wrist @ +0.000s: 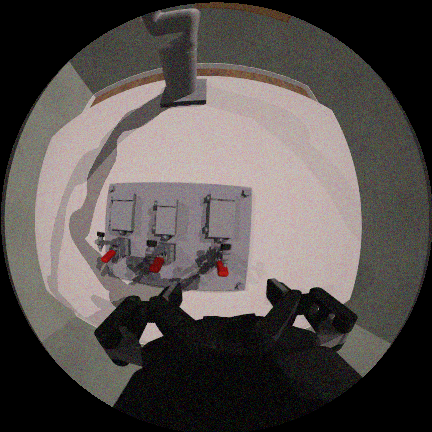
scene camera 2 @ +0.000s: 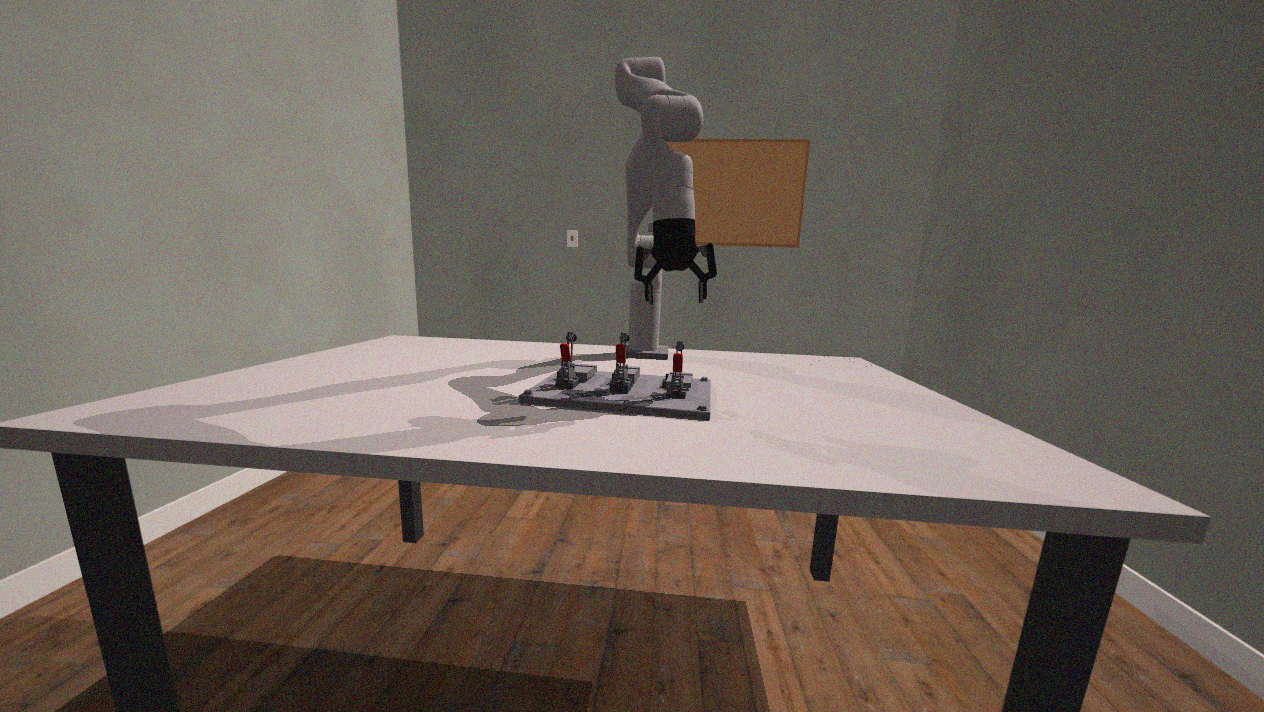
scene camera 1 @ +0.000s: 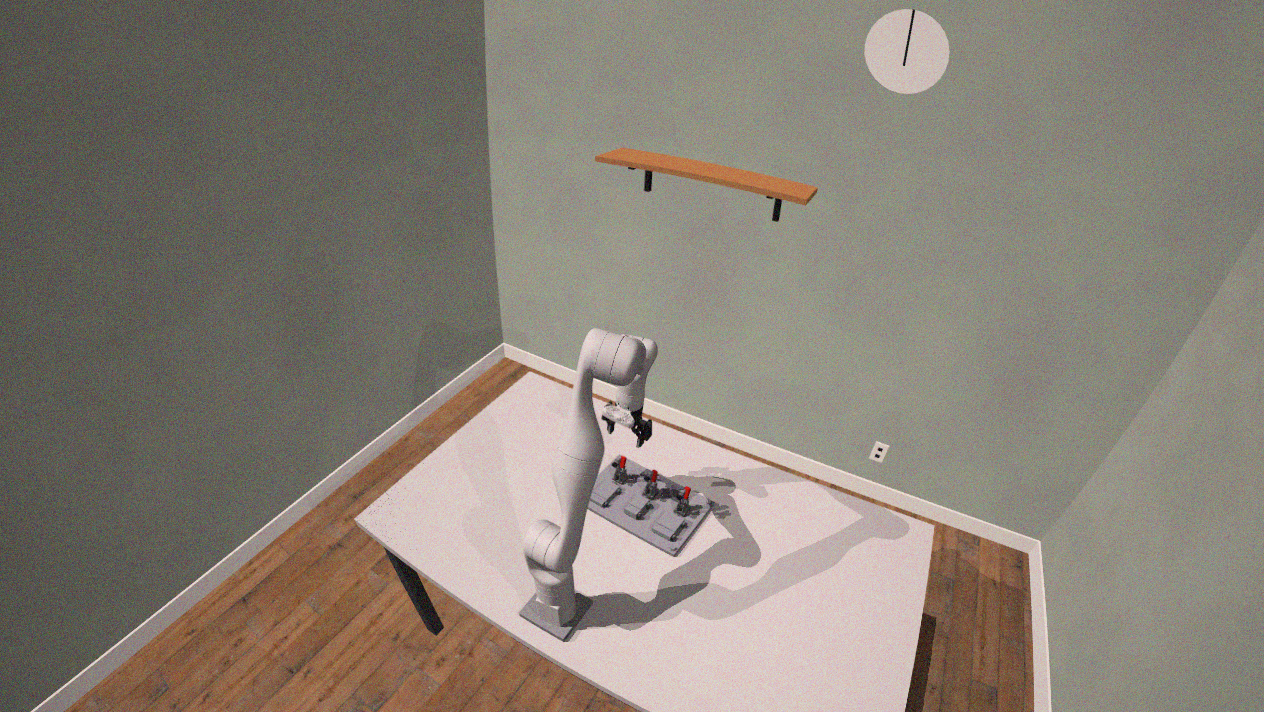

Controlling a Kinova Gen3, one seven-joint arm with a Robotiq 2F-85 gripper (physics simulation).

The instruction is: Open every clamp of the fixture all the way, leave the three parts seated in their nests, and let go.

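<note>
The grey fixture plate lies on the table. Three grey block parts sit in its nests: the left part, the middle part and the right part in the wrist view. Three clamps with red handles, left, middle and right, stand with their arms raised and swung back, clear of the parts. My gripper is open and empty, above the fixture and apart from it.
The arm's base plate stands on the white table, on the parts' side of the fixture. The arm's shadow falls across the table and part of the fixture. A wooden shelf is on the wall.
</note>
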